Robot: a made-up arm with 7 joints.
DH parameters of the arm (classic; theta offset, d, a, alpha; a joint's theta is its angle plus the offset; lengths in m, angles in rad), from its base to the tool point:
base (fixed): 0 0 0 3.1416
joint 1: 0 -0.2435 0 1.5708
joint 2: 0 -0.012 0 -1.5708
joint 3: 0 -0.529 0 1.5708
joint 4: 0 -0.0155 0 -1.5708
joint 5: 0 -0.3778 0 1.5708
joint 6: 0 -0.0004 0 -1.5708
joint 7: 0 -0.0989 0 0
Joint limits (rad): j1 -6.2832..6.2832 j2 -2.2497..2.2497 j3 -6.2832..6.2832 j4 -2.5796..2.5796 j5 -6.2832..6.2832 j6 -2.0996..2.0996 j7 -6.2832..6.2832
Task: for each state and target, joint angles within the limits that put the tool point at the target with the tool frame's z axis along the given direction. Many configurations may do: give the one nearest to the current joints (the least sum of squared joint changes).
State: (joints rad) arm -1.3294 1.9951 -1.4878 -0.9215 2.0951 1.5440 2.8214
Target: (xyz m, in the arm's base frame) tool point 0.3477 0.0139 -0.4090 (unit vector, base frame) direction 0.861 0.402 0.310
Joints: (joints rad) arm -0.7310 2.2497 -2.3571 -1.1898 2.2475 1.4078 2.8214
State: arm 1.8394 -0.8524 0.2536 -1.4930 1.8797 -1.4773 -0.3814
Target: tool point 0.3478 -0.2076 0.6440 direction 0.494 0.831 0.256
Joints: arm 2.7171 -0.1643 0.9291 -1.7246 1.1830 -1.5115 -0.3814
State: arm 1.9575 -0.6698 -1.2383 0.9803 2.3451 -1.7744 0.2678
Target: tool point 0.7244 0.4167 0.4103 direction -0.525 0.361 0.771
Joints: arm 2.2532 -1.3115 -1.4872 0.7266 2.1460 -1.3001 0.2678
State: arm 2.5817 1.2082 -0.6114 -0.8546 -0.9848 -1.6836 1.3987
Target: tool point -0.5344 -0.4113 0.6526 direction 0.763 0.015 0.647
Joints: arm 1.9548 1.1702 -0.8223 -1.1237 -1.5796 -1.5342 1.3987
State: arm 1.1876 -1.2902 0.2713 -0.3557 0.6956 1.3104 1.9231
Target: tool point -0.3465 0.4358 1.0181 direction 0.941 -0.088 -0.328
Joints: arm 0.9178 -0.4653 0.6990 -0.3437 1.2045 1.0399 1.9231
